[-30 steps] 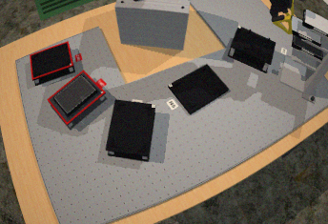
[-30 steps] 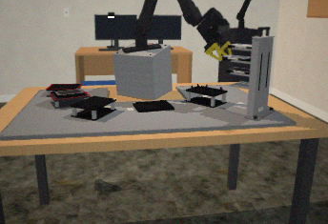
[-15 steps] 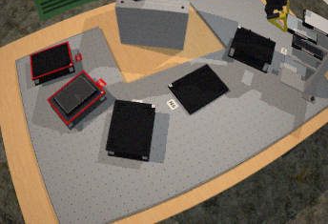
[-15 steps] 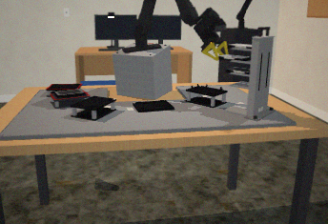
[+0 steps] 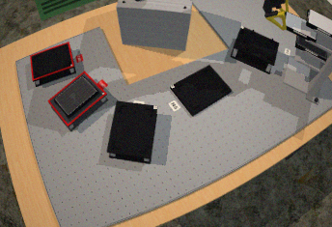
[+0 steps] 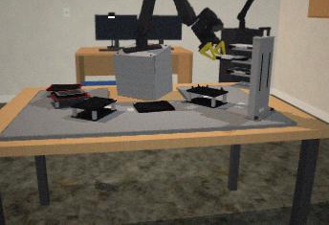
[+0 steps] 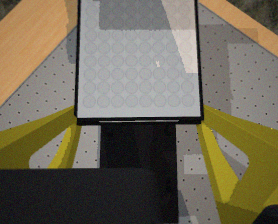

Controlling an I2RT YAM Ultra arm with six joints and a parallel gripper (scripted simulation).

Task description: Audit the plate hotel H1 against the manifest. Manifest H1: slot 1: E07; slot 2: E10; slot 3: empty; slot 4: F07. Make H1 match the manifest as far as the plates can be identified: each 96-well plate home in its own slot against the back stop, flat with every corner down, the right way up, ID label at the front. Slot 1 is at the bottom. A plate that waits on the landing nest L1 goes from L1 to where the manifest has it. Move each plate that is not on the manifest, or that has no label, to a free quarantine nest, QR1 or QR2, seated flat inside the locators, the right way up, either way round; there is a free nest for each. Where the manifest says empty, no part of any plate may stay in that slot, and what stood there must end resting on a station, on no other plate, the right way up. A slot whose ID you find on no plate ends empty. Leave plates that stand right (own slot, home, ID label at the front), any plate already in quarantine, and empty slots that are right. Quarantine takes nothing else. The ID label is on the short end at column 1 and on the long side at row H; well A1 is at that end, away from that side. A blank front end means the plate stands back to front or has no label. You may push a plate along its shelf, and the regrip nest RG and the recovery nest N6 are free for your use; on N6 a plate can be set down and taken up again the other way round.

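Right now my hand is 5 cm short of the pale grey 96-well plate and 3 cm to the right of it. From my hand the other things lie so: A1 mark: 16 cm below, 14 cm behind, 2 cm to the right; then black regrip nest RG: 17 cm below, 5 cm behind, 3 cm to the right; then plate hotel H1: 18 cm ahead, 11 cm to the left, 6 cm below.
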